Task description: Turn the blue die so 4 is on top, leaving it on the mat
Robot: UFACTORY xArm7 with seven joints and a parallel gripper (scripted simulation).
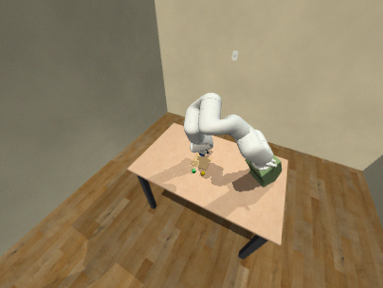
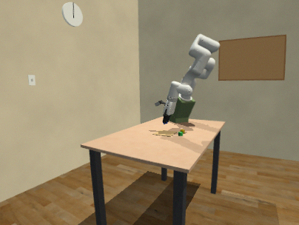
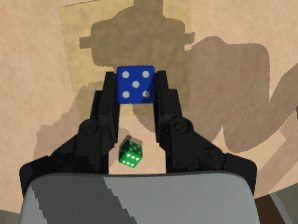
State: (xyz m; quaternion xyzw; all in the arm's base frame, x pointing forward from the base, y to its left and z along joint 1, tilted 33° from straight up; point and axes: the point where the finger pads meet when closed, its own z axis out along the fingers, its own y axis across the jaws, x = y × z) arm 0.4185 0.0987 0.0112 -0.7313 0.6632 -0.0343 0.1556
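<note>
Right now the blue die is 10 mm to the right of my hand and 20 mm below it. From my hand the other things lie so: tan mat (10 mm ahead, 100 mm below); yellow die (80 mm behind, 90 mm to the left, 90 mm below); green die (20 mm behind, 120 mm to the left, 90 mm below).
</note>
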